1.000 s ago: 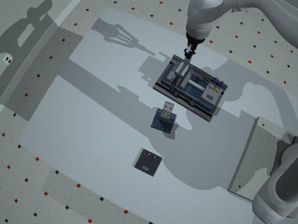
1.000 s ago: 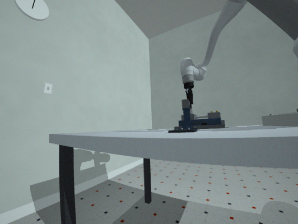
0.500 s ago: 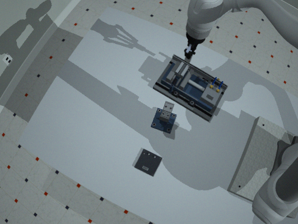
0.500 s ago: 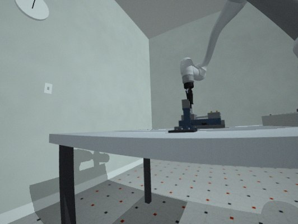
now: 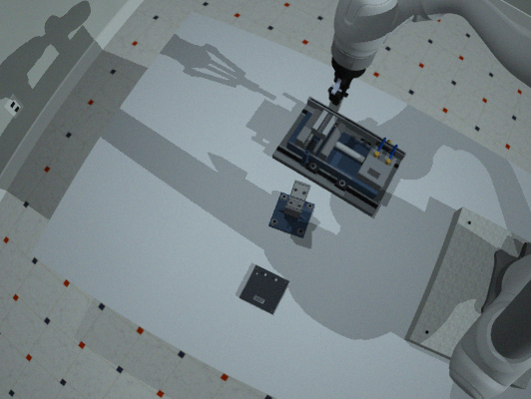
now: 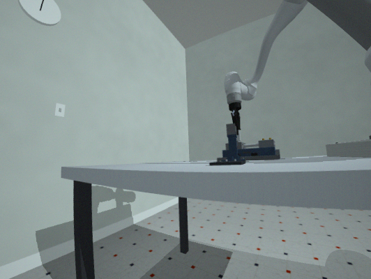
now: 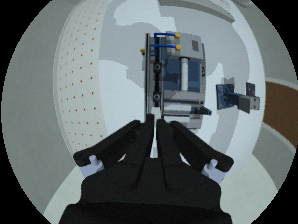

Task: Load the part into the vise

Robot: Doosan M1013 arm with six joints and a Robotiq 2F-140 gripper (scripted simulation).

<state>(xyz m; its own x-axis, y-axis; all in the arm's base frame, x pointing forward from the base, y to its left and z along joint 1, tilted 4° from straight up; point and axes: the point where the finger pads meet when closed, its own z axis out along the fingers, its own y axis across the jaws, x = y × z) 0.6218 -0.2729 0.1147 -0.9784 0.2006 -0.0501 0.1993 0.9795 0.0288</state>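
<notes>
The part lies 10 mm ahead of my hand, 50 mm to the left of it and 50 mm below it. Also, from my hand: vise 60 mm behind, 80 mm to the left, 110 mm below; air cylinder 150 mm behind, 100 mm to the left, 70 mm below.
</notes>
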